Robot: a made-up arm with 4 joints.
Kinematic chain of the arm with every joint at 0, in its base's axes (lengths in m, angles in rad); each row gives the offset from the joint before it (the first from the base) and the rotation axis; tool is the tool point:
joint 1: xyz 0 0 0.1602 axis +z
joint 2: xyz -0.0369 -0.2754 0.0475 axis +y
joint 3: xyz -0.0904 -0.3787 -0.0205 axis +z
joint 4: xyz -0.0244 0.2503 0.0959 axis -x
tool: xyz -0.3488 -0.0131 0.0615
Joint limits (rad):
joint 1: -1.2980..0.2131
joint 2: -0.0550..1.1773
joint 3: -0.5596..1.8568
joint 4: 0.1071..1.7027
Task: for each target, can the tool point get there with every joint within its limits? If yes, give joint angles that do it. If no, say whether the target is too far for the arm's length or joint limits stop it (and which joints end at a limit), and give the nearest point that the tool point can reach.
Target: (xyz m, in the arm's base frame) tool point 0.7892 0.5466 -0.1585
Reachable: no: joint limits stop it (at a limit: joint 1, joint 2, joint 3, joint 4) | nearest point -0.2595 0.2197 0.2747 | short by 1.181 m
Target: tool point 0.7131 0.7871 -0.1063
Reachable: no: joint limits stop it (at a limit: joint 1, joint 2, joint 3, joint 4) | nearest point -0.2595 0.2197 0.2747 | short by 1.189 m
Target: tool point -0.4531 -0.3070 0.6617
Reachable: yes | joints -0.3897 0.7843 0.1907 0.5900
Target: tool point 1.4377 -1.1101 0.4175
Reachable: no: too far | nearest point 0.2350 -1.0551 0.4629 | short by 1.205 m
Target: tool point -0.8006 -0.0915 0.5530
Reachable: yes | joints -0.8005 0.4166 0.6071 0.6744
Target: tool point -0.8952 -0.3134 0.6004
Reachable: yes | joints -0.8012 0.6060 1.1212 1.0531
